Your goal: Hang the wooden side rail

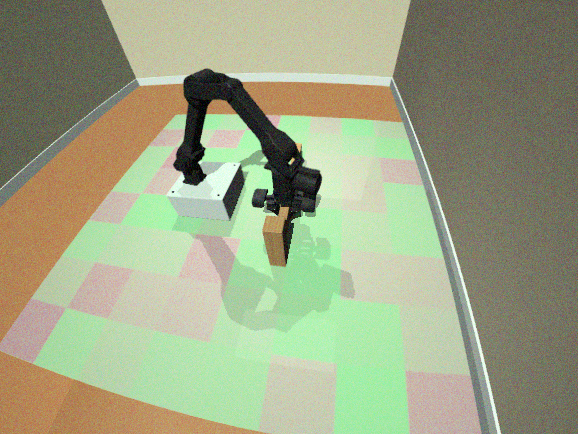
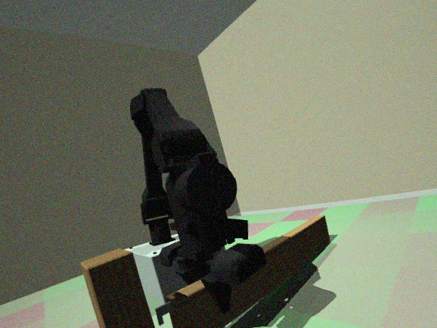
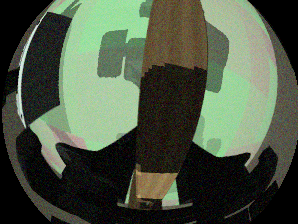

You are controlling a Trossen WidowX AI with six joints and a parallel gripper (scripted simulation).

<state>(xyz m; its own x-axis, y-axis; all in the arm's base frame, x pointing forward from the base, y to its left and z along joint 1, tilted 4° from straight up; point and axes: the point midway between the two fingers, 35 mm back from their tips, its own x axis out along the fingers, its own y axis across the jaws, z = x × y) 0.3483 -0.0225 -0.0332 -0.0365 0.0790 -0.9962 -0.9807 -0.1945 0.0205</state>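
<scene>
Right now my gripper tip is 20 mm short of the wooden headboard post, 130 mm to the left of it and 40 mm below it.
</scene>
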